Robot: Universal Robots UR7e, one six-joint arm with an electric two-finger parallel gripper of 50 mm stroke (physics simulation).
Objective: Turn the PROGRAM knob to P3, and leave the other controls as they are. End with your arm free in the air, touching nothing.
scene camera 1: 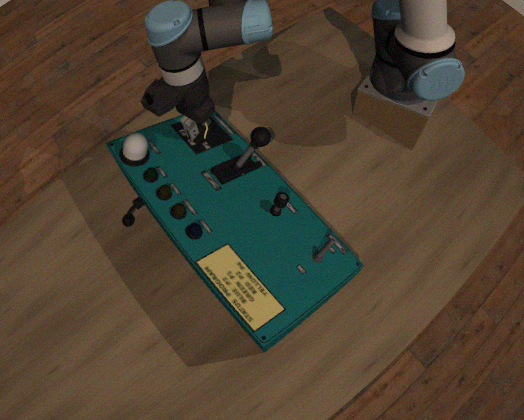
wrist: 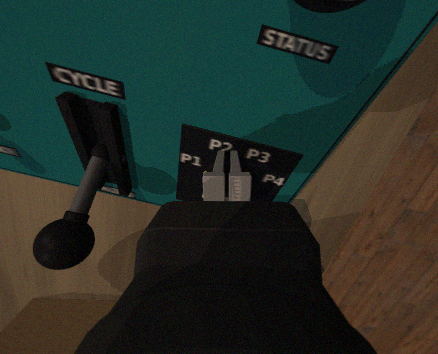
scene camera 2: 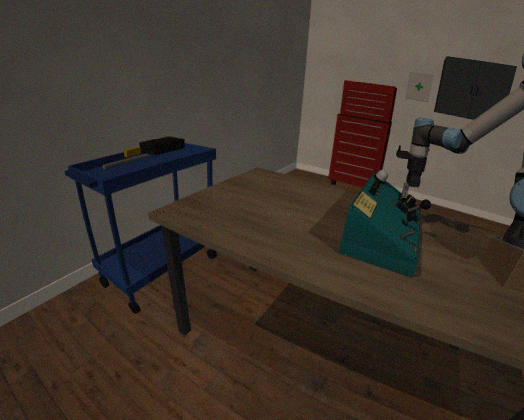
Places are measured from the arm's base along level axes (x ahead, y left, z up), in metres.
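Pixels of known places: gripper, between the fingertips: (scene camera 1: 193, 134) (wrist: 227, 163) (scene camera 2: 403, 197); arm's base, origin of its link: (scene camera 1: 400, 80).
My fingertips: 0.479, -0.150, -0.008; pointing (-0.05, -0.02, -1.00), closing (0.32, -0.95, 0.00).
Ahead of a thing's pixels: the offset from my fingertips to its top centre, as dx, dy, dz. "*": to the spot under its first point.
The PROGRAM knob @(-0.030, -0.009, +0.016) (scene camera 1: 206, 131) (scene camera 2: 410, 199) is dark with a yellow pointer line and sits on a black label plate @(* -0.039, +0.025, -0.027) (wrist: 192, 182) on the teal console (scene camera 1: 235, 220) (scene camera 2: 375, 235). In the wrist view the fingers hide the knob, except for yellow specks beside the left finger. In scene camera 1 the pointer lies toward the P1 side; its exact setting is hard to tell. My gripper (scene camera 1: 193, 139) (scene camera 2: 404, 196) (wrist: 227, 163) is shut with nothing between its fingertips. The tips appear over the plate between the P2 and P3 labels, close to the knob; contact cannot be told.
The CYCLE lever @(-0.059, +0.109, +0.029) (scene camera 1: 247, 152) (wrist: 90, 185) with its black ball stands beside the plate. The white STATUS dome @(* +0.120, +0.006, +0.088) (scene camera 1: 135, 146) (scene camera 2: 382, 175) is on the other side. A small black knob @(-0.053, +0.230, +0.023) (scene camera 1: 281, 200), a toggle lever @(-0.062, +0.349, +0.016) (scene camera 1: 324, 250) and a yellow card @(+0.105, +0.325, +0.059) (scene camera 1: 241, 287) are farther along the console.
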